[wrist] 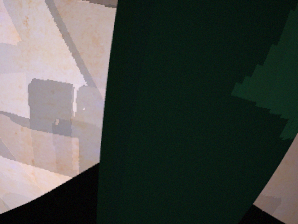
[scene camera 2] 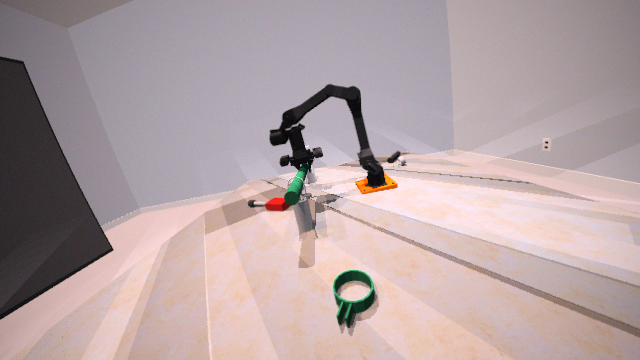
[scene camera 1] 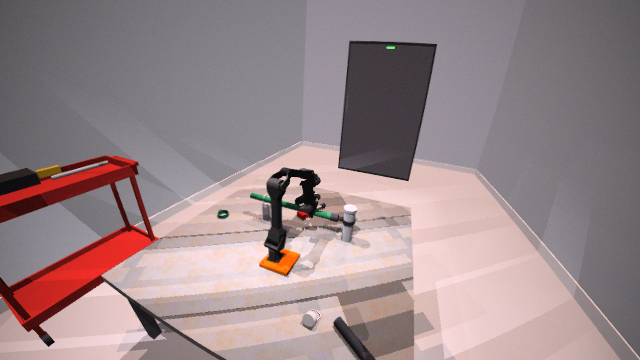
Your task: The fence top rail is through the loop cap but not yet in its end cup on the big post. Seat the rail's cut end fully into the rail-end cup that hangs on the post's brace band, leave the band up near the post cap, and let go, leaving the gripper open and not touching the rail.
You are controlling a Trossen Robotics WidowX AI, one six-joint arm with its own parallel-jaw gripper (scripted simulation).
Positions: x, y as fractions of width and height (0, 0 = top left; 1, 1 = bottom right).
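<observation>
Wrist view: green top rail (wrist: 0.65, 0.51), gripper (wrist: 0.51, 0.80).
</observation>
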